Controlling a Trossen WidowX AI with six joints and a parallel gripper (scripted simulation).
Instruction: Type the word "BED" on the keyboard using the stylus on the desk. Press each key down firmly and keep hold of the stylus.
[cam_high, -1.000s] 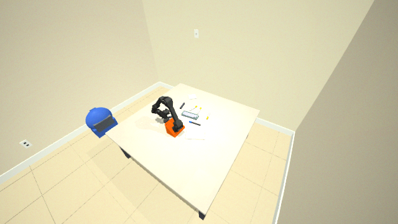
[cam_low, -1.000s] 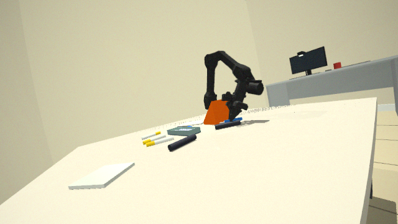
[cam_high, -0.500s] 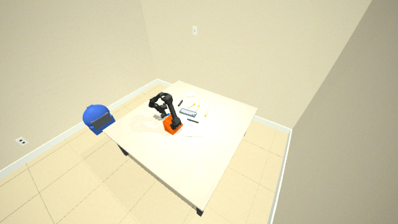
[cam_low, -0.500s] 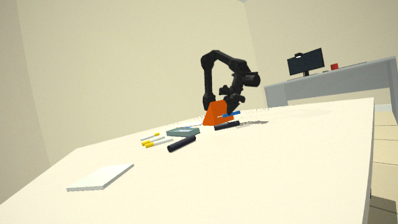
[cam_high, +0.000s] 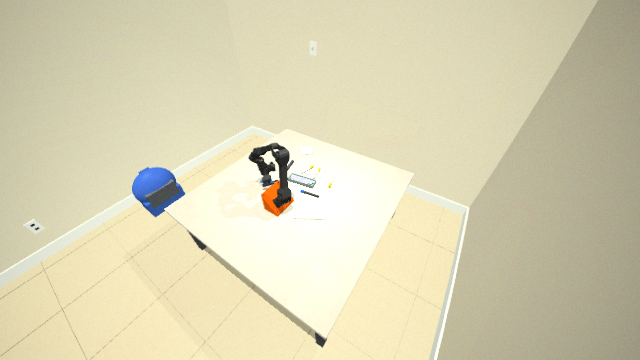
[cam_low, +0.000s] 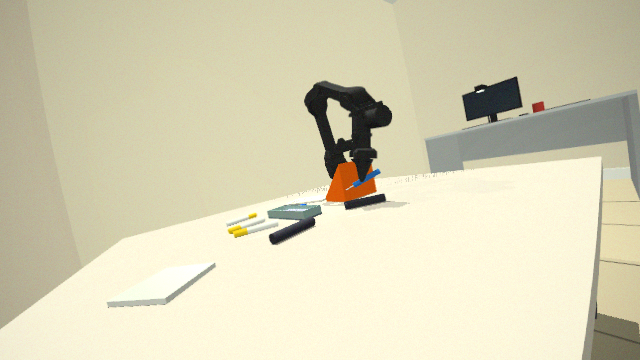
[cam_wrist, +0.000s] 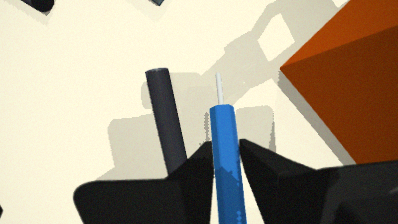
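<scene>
My gripper tip is now 10 mm short of the blue stylus and 10 mm to the left of it. Also, from my gripper tip: stylus tip: 40 mm ahead, 20 mm to the right, 20 mm below; then white flat pad: 520 mm ahead, 120 mm to the left, 60 mm below.
</scene>
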